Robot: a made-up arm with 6 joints. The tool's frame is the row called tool. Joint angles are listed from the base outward.
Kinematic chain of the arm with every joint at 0, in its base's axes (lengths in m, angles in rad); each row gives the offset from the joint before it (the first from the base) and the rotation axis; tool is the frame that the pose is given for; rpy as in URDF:
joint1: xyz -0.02 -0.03 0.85 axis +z
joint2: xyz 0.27 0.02 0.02 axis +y
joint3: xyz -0.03 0 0.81 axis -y
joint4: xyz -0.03 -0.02 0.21 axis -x
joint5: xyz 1.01 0 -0.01 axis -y
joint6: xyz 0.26 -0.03 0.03 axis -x
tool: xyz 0 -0.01 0.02 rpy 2.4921 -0.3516 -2.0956
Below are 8 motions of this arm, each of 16 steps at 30 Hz.
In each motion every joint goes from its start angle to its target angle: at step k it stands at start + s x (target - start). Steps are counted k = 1, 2, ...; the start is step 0. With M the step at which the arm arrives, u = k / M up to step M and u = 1 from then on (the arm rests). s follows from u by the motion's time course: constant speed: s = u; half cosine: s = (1 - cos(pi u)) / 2; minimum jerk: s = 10 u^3 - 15 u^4 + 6 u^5.
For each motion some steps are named. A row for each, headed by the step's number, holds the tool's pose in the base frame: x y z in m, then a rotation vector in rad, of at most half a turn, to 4 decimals.
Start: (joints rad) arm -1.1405 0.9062 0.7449 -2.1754 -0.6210 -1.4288
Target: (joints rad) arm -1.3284 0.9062 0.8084 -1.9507 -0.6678 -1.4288
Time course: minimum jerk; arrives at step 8
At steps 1, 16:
1: 0.9912 -1.8968 1.4462 -0.8879 -0.7046 1.3134
16: 0.6412 -2.0330 1.4943 -0.9072 -0.4174 1.3342

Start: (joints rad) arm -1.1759 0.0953 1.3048 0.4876 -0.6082 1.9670
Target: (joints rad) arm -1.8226 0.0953 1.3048 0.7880 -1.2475 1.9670
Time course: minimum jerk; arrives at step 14
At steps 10, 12, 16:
10: -0.2887 -0.6670 2.7361 -1.2659 -0.1928 -0.4356
12: -0.3490 -0.6355 2.7191 -1.2262 -0.1389 -0.5807
16: -0.3601 -0.6286 2.7158 -1.2185 -0.1292 -0.6087

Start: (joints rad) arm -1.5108 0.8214 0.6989 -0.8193 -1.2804 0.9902
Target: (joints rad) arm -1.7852 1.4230 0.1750 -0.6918 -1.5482 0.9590
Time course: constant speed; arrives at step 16
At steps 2, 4, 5, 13, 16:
2: 0.1960 -1.9714 1.1373 0.6460 -1.5815 -1.6203
4: 0.1290 -1.9591 0.9416 0.7185 -1.4553 -1.7726
5: 0.0961 -1.9429 0.8467 0.7575 -1.3899 -1.8459
13: -0.1179 -1.6107 0.2036 1.1364 -0.8093 -2.3501
16: -0.1620 -1.4179 0.0339 1.3114 -0.5636 -2.4914

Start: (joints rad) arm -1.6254 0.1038 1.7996 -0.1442 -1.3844 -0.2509
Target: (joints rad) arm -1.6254 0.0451 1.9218 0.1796 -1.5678 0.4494
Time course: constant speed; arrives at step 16
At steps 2, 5, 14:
2: -0.0476 -0.2408 2.7449 0.7544 2.9201 0.6998
5: -0.0586 -0.1976 2.7344 -0.9404 -2.8817 -0.6467
14: -0.0914 -0.0677 2.6924 -1.3378 -2.4615 -0.5039

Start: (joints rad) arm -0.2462 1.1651 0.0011 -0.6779 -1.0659 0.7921
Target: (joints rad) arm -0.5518 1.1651 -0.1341 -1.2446 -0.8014 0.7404
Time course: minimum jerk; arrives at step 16
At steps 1, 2, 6, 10, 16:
1: 1.4484 -0.2806 0.1723 0.7920 -0.1714 -1.2056
2: 1.4472 -0.2857 0.1712 0.7928 -0.1770 -1.2176
6: 1.4210 -0.3840 0.1521 0.7966 -0.2839 -1.4434
10: 1.3534 -0.5608 0.1197 0.7473 -0.4716 -1.8429
16: 1.2946 -0.6692 0.0997 0.6791 -0.5834 -2.0903

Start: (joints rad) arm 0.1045 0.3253 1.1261 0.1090 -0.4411 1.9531
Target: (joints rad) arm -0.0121 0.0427 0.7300 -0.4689 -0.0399 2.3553
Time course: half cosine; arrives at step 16
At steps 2, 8, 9, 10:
2: 1.2398 0.0810 2.6142 -0.3253 -1.7655 1.5518
8: 1.1680 0.0254 2.6316 -0.3782 -1.9145 1.5579
9: 1.1516 0.0116 2.6331 -0.3953 -1.9468 1.5464
10: 1.1356 -0.0024 2.6337 -0.4133 -1.9773 1.5311

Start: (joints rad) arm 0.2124 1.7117 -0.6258 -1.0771 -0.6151 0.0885
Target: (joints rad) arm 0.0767 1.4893 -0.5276 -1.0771 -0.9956 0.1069
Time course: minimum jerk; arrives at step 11
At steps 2, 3, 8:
2: 0.2844 0.1256 -0.1774 -0.7377 0.1583 -1.6188
3: 0.3119 0.1340 -0.1769 -0.7133 0.1835 -1.6452
8: 0.5670 0.1765 -0.1342 -0.4649 0.4038 -1.8385

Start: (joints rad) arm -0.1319 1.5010 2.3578 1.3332 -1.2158 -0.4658
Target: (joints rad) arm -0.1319 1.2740 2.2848 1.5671 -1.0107 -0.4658
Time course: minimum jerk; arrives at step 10
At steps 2, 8, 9, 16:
2: 1.5751 -0.4856 1.9474 -0.6194 -2.6188 -0.6361
8: 1.3857 -0.4284 2.2335 -0.7653 -2.8403 -0.3246
9: 1.3738 -0.4245 2.2481 -0.7749 -2.8502 -0.3061
16: 1.3717 -0.4239 2.2507 -0.7766 -2.8519 -0.3029

